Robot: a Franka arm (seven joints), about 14 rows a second.
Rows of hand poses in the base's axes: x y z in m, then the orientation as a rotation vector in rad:
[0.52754 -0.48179 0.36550 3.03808 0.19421 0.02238]
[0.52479 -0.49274 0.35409 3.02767 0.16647 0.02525]
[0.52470 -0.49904 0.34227 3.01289 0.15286 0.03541]
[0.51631 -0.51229 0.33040 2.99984 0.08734 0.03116]
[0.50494 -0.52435 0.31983 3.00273 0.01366 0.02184]
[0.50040 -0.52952 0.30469 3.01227 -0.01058 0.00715]
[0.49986 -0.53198 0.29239 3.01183 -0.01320 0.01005]
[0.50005 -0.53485 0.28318 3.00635 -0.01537 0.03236]
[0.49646 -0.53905 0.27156 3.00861 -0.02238 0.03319]
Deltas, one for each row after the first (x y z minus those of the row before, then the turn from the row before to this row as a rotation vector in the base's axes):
[-0.00275 -0.01095 -0.01141 -0.01169 -0.00356 -0.01777]
[-0.00009 -0.00630 -0.01182 -0.01489 -0.00809 -0.00820]
[-0.00839 -0.01325 -0.01187 -0.01520 -0.00076 -0.04333]
[-0.01137 -0.01206 -0.01057 0.00196 0.00281 -0.04929]
[-0.00454 -0.00517 -0.01514 0.00953 0.00868 -0.01666]
[-0.00054 -0.00246 -0.01230 -0.00042 -0.00203 -0.00161]
[0.00019 -0.00287 -0.00921 -0.00538 -0.01486 -0.00051]
[-0.00359 -0.00420 -0.01162 0.00236 -0.00086 -0.00457]

